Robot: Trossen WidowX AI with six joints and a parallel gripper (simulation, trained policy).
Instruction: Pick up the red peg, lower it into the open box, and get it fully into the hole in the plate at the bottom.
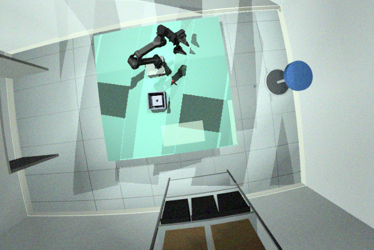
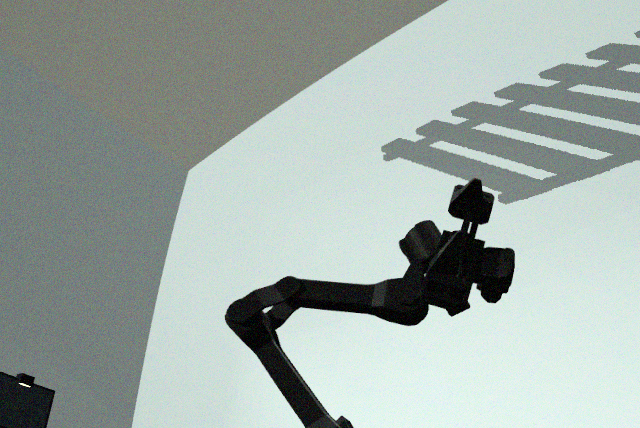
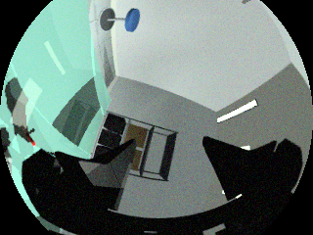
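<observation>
The red peg is 41 cm below my gripper tip, 14 cm to the right of it and 11 cm ahead of it. Also, from my gripper tip: dark box (42 cm below, 30 cm to the right, 27 cm ahead).
</observation>
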